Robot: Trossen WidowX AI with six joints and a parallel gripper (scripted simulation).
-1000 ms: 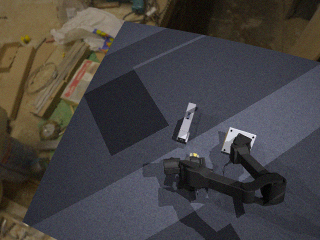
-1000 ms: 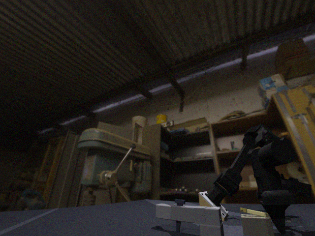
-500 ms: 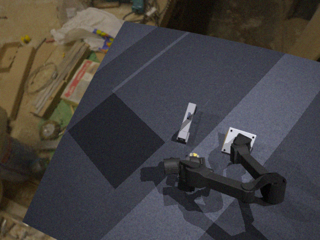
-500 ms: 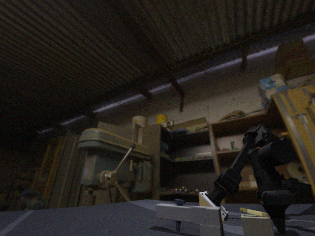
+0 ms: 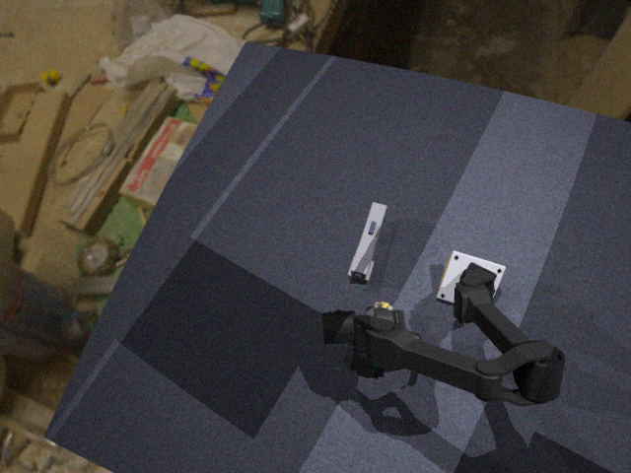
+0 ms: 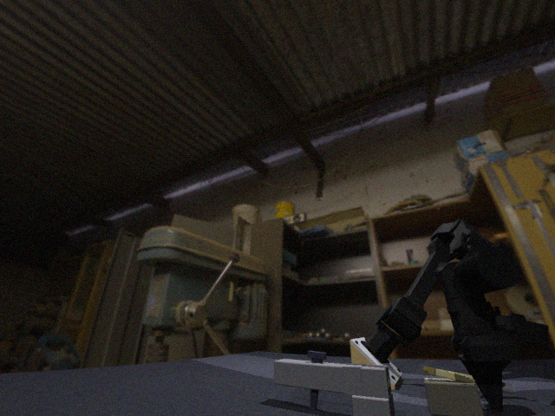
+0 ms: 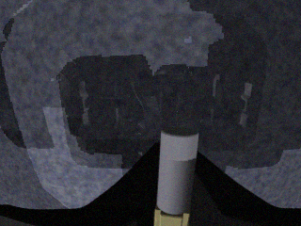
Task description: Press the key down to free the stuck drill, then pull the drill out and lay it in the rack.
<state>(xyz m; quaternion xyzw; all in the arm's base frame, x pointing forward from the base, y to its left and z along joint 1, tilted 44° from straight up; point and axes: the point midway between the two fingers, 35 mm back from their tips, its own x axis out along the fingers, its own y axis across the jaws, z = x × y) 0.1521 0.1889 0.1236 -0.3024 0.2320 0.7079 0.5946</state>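
My gripper tip is now 10 mm short of the tan rack, 50 mm to the left of it and 10 mm below it. Round my gripper tip: grey block: 100 mm ahead, 210 mm to the right, 40 mm above; then dark peg: 110 mm ahead, 230 mm to the right, 50 mm above.
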